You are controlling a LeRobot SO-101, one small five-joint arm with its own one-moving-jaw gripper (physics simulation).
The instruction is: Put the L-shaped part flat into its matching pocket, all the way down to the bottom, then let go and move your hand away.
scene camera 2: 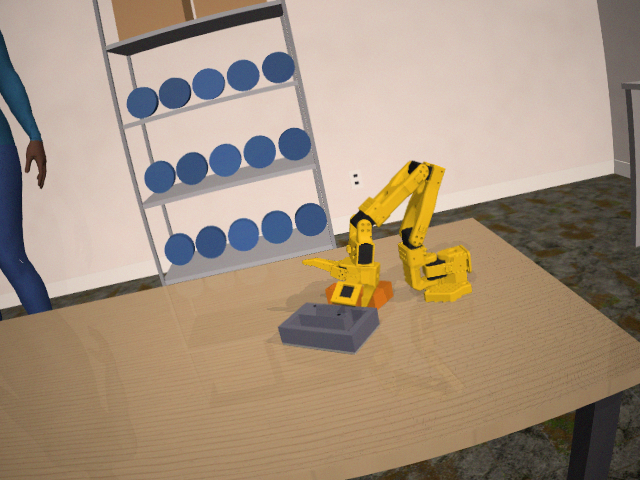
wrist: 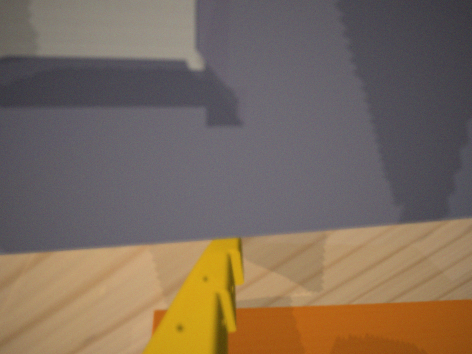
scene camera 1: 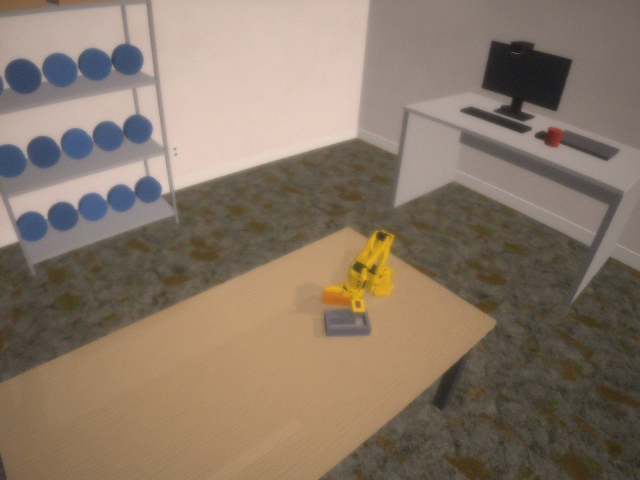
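Where they show: hand at its tool point: (wrist: 241, 250); arm's base at its link origin: (scene camera 2: 434, 292) (scene camera 1: 373, 289).
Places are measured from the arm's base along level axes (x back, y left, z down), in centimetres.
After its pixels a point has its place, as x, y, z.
The orange part (scene camera 1: 334, 298) {-16.4, -3.2, -2.7} (scene camera 2: 383, 295) {-9.5, -0.2, -1.7} (wrist: 380, 325) {-16.2, -2.7, -0.8} lies on the table behind the grey pocket block (scene camera 1: 347, 333) {-23.3, 10.6, -1.6} (scene camera 2: 315, 337) {-22.8, 10.9, -2.5} (wrist: 125, 190), partly hidden by my gripper, so its full L outline does not show. The block has a rim, a raised inner step and a recess with a pale patch. My gripper (scene camera 1: 340, 295) (scene camera 2: 336, 283) is fully open and empty, one jaw swung out wide, low over the orange part and close behind the block. In the wrist view one notched jaw (wrist: 205, 295) {-13.9, 3.3, -2.1} shows, its tip at the block's near edge.
All stands on a wooden table (scene camera 1: 206, 382) {-66.9, -1.1, 0.0} (scene camera 2: 206, 413) {-40.6, 23.0, 0.0}. The arm's base (scene camera 1: 382, 286) {2.4, 2.1, -1.7} (scene camera 2: 448, 291) {1.4, 4.7, -1.8} is at the right, behind the block. A shelf rack (scene camera 1: 164, 131) (scene camera 2: 219, 27) with blue discs stands beyond the table. A white desk (scene camera 1: 434, 111) with a monitor shows in scene camera 1.
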